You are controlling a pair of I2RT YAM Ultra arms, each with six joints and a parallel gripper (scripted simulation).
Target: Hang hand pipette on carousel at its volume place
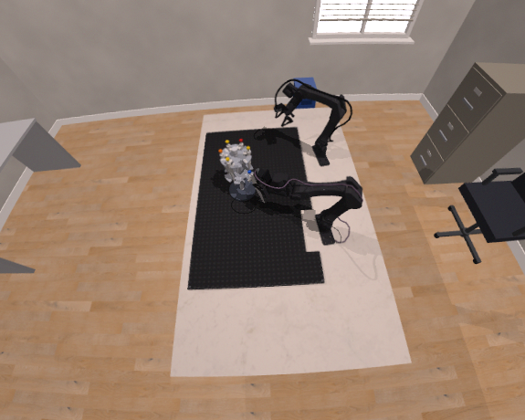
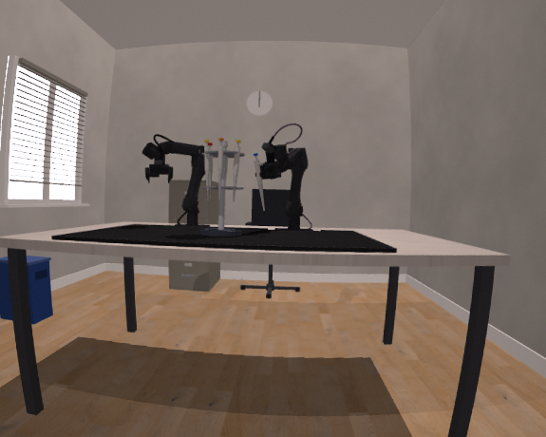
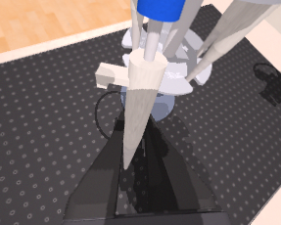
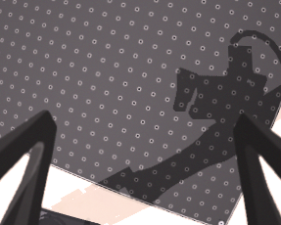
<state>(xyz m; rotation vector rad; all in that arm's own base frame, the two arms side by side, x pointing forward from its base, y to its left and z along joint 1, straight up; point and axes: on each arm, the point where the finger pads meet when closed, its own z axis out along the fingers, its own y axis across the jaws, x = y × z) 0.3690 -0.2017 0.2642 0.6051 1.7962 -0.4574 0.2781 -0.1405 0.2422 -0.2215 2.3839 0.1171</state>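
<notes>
Now: left hand 3 cm above the hand pipette and 1 cm to the right of it.
</notes>
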